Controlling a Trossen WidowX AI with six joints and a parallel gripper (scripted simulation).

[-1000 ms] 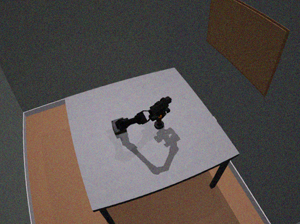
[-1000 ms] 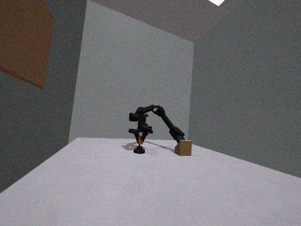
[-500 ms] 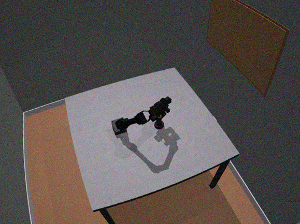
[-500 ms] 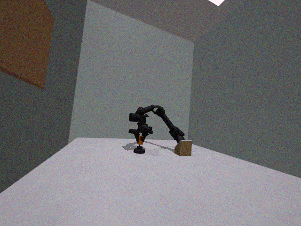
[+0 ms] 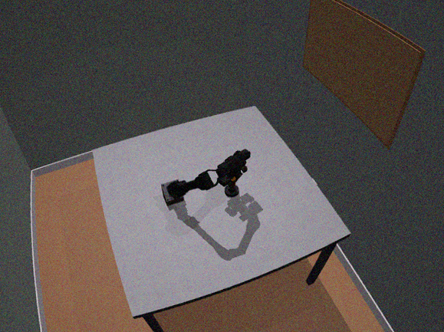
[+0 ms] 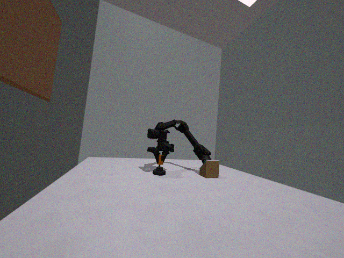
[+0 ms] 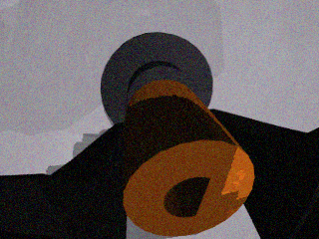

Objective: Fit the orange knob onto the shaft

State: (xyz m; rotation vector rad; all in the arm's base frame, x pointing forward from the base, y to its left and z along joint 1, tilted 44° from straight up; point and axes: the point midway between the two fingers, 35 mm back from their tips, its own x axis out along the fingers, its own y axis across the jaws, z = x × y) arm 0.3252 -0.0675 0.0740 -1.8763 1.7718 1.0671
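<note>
Now: the orange knob 20 mm above my gripper tip. Also, from my gripper tip: pedestal (40 mm below).
</note>
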